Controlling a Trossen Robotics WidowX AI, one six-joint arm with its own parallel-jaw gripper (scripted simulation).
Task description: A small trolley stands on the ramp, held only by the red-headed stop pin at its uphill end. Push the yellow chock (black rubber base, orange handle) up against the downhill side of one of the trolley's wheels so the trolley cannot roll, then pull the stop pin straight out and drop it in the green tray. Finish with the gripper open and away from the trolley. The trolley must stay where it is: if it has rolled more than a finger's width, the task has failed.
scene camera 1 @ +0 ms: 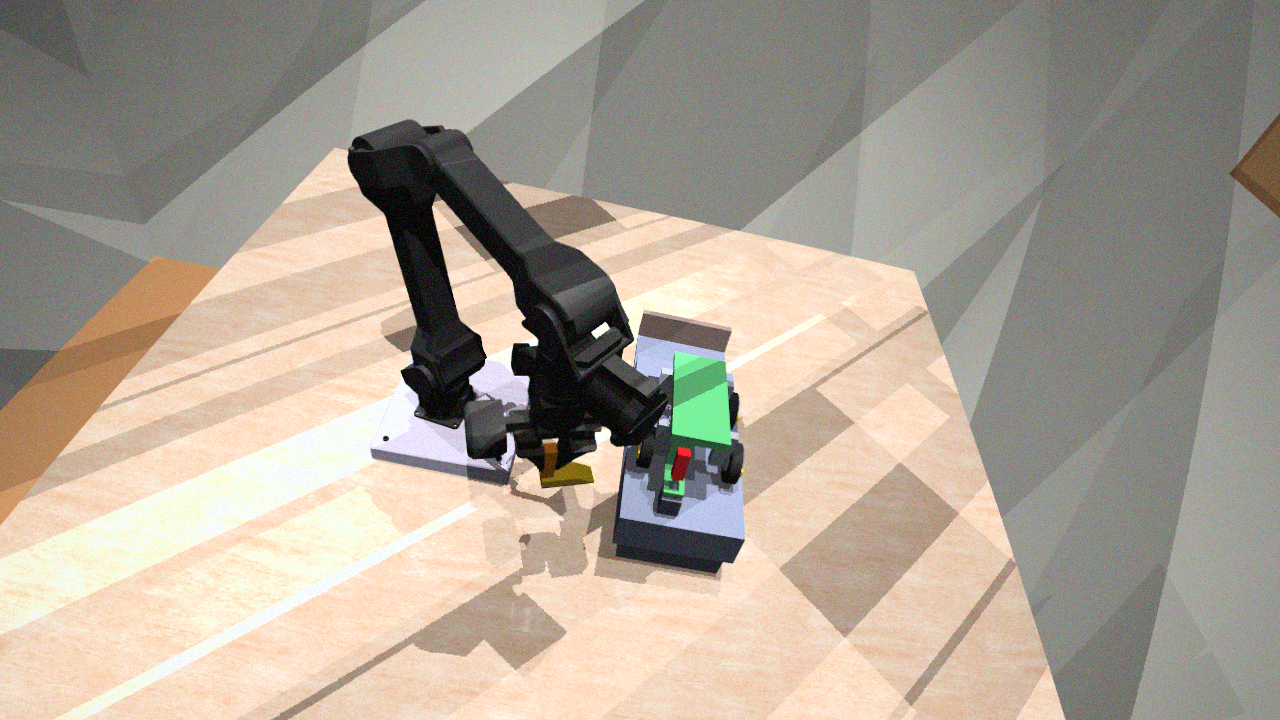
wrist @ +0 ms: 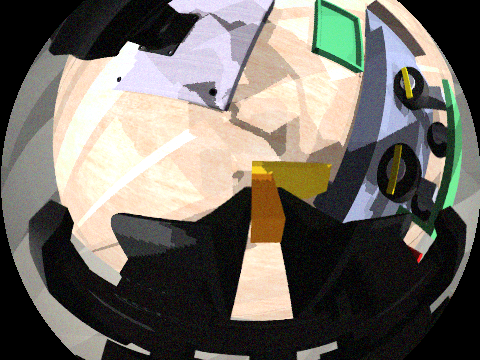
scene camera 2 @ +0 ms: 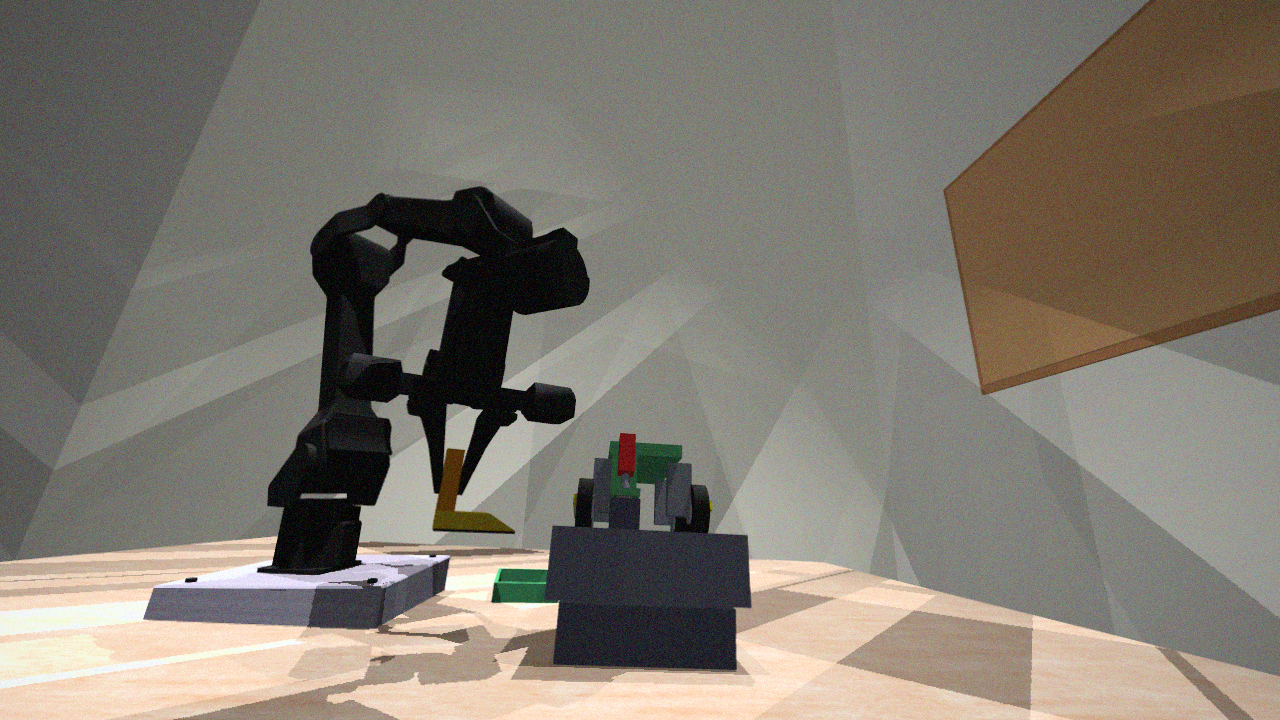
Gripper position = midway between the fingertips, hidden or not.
The gripper (scene camera 2: 447,494) carries a yellow chock (scene camera 2: 445,519). Further things: a trolley (scene camera 1: 704,409) and a red-headed stop pin (scene camera 2: 626,460).
The yellow chock shows as well in scene camera 1 (scene camera 1: 573,473) and in the wrist view (wrist: 304,180). The trolley also shows in the wrist view (wrist: 399,177) and in scene camera 2 (scene camera 2: 684,507). The gripper is seen too in scene camera 1 (scene camera 1: 547,467) and in the wrist view (wrist: 262,194).
